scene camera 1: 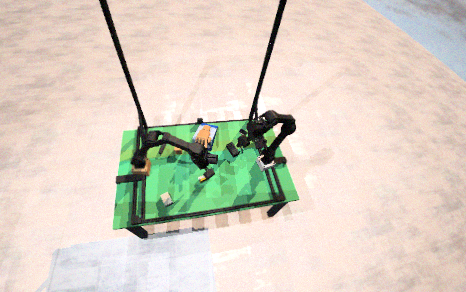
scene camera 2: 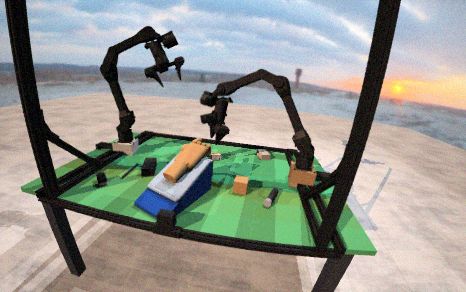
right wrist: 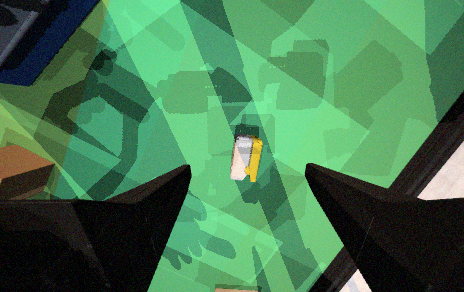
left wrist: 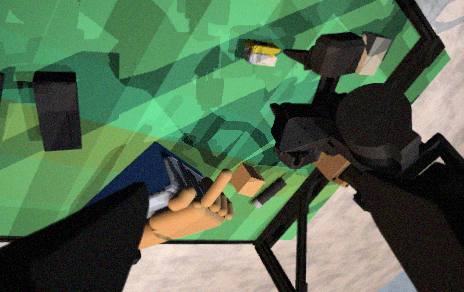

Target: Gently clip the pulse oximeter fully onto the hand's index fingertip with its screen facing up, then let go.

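Seen in the pictures: left gripper, fingertip midpoint: [scene camera 2: 172,83] [left wrist: 255,187]; right gripper, fingertip midpoint: [scene camera 1: 204,171] [scene camera 2: 213,141] [right wrist: 247,169] [left wrist: 278,78]; left arm's base, origin of the base link: [scene camera 1: 266,160] [scene camera 2: 125,140]; right arm's base, origin of the base link: [scene camera 1: 140,164] [scene camera 2: 303,167] [left wrist: 351,171].
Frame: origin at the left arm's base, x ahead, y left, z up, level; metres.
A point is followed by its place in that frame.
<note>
The pulse oximeter [scene camera 1: 202,178] {x 0.477, y -0.037, z -0.027 m} [scene camera 2: 216,156] {x 0.477, y -0.058, z -0.036 m} [left wrist: 261,53] {x 0.461, y -0.039, z -0.027 m} [right wrist: 245,157] {x 0.468, y -0.045, z -0.028 m}, small, white and yellow, lies on the green table, apart from the hand. I cannot make out its screen. The orange hand [scene camera 1: 204,135] {x 0.375, y -0.289, z 0.097 m} [scene camera 2: 187,159] {x 0.367, y -0.350, z 0.074 m} [left wrist: 190,217] {x 0.364, y -0.276, z 0.099 m} rests on a sloped blue-and-grey support [scene camera 2: 200,187] {x 0.414, y -0.377, z -0.017 m}, its index finger pointing out. My right gripper [scene camera 2: 218,138] {x 0.458, y -0.053, z 0.041 m} [right wrist: 247,169] {x 0.458, y -0.053, z 0.041 m} is open and empty above the oximeter, which shows between its fingertips in the right wrist view. My left gripper [scene camera 2: 170,82] {x 0.249, y -0.018, z 0.300 m} is open and empty, raised high on the left of scene camera 2.
An orange cube [scene camera 2: 240,185] {x 0.558, y -0.348, z -0.021 m} [left wrist: 247,179] {x 0.545, y -0.303, z -0.013 m} and a dark cylinder [scene camera 2: 271,197] {x 0.662, y -0.404, z -0.034 m} [left wrist: 270,192] {x 0.665, y -0.375, z -0.038 m} lie beside the support. A beige block [scene camera 1: 166,199] {x 0.737, y 0.022, z -0.029 m} [scene camera 2: 263,155] {x 0.726, y -0.023, z -0.033 m} lies farther off. A black box [scene camera 1: 233,149] {x 0.182, y -0.182, z -0.025 m} [scene camera 2: 148,166] {x 0.189, y -0.225, z -0.025 m} [left wrist: 57,110] {x 0.180, y -0.179, z -0.024 m} and a thin dark stick [scene camera 2: 130,170] {x 0.106, y -0.218, z -0.053 m} lie on the support's other side.
</note>
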